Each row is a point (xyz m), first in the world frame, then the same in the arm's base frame.
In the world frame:
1: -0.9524 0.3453 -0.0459
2: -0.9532 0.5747 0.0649
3: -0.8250 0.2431 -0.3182
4: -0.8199 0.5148 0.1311
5: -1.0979 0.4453 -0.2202
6: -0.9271 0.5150 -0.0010
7: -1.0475 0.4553 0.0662
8: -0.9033 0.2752 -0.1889
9: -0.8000 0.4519 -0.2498
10: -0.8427 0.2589 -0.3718
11: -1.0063 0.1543 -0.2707
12: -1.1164 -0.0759 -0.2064
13: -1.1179 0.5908 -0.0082
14: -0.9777 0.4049 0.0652
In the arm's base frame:
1: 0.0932 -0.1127 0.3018
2: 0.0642 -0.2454 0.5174
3: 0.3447 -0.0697 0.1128
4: 0.0245 -0.3593 0.4116
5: 0.2397 0.0391 0.4323
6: 0.1128 -0.2175 0.4435
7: -0.0016 -0.1213 0.4588
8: 0.2150 -0.0689 0.1968
9: 0.3552 -0.1988 0.2920
10: 0.3929 -0.0397 0.1271
11: 0.2213 0.0962 0.1290
12: 0.0593 0.2511 -0.0089
13: 0.0875 -0.0856 0.5990
14: 0.0039 -0.1593 0.3818

